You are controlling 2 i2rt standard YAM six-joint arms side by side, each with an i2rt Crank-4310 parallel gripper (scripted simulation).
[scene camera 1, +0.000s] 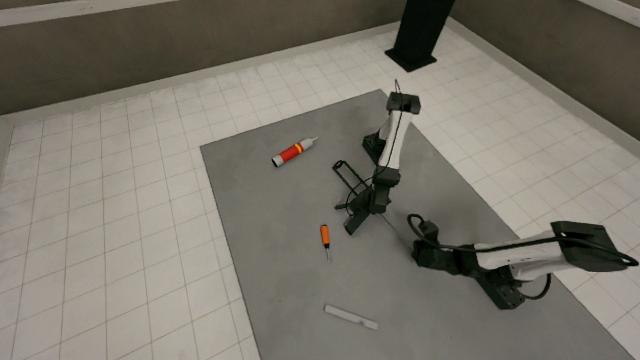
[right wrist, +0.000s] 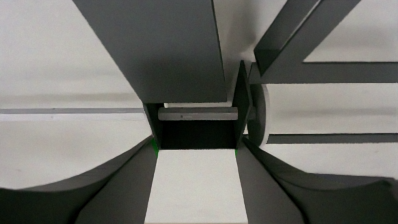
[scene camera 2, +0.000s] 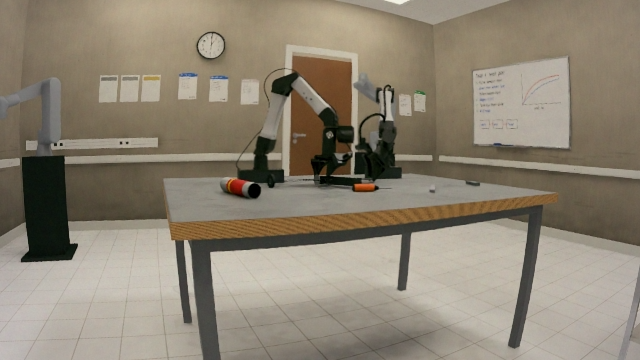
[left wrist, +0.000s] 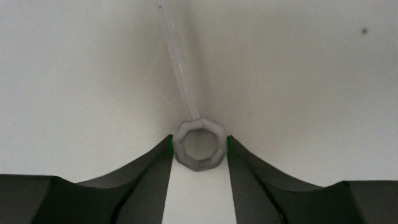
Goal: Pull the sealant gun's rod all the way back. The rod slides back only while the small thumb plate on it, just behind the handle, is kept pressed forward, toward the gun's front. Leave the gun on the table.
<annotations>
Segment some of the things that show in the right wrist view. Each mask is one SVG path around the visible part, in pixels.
My right gripper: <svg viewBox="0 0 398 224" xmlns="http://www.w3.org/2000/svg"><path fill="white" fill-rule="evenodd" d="M234 150L248 224L398 224L398 180L380 180L361 186L328 180L286 163L262 150L244 135L238 149ZM154 137L151 134L122 154L90 170L63 180L19 188L20 190L0 187L0 224L144 224L159 153Z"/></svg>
A dark sealant gun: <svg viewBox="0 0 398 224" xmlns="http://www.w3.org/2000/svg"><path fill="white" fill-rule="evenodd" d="M0 109L0 122L146 121L159 152L162 152L162 150L238 149L243 135L261 149L266 144L398 143L398 133L269 134L271 105L266 85L398 83L398 62L303 62L362 0L320 0L317 5L316 3L319 0L287 0L254 48L253 52L256 62L252 62L248 78L244 60L241 60L231 107L165 107L164 103L227 103L223 61L213 0L71 0L139 97L143 108Z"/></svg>
</annotations>
